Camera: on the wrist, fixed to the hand. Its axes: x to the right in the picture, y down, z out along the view.
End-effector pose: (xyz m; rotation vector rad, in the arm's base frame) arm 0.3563 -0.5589 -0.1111 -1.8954 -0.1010 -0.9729
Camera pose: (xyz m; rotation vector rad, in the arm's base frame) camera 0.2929 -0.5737 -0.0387 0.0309 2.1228 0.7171
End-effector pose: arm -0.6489 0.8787 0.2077 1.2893 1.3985 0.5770
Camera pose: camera -0.7325 0.8859 0.1583 -1.4561 0.9928 -1.6890
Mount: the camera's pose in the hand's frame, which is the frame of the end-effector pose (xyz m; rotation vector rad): 0.0097 -0.0728 -0.0640 0.0487 0.6424 2.9720
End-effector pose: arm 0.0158 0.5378 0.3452 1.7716 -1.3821 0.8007
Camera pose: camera 0.0868 0.5977 0.3747 1.5536 1.7429 -1.4956
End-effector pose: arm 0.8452 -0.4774 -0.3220 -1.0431 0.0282 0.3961
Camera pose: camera 0.8888 -0.5605 -0.2959 0.1098 -1.9280 -2.1223
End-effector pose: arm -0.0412 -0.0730 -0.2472 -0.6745 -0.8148 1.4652
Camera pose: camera 0.0524 -0.0589 -0.2242 1.1671 -0.9846 -1.3955
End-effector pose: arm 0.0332 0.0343 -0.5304 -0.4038 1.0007 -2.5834
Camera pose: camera -0.0150 0.1188 -0.5244 1.1295 0.3780 0.1801
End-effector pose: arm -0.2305 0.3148 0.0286 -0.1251 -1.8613 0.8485
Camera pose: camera -0.1601 0.2967 0.0934 2.3684 -0.3643 -1.5076
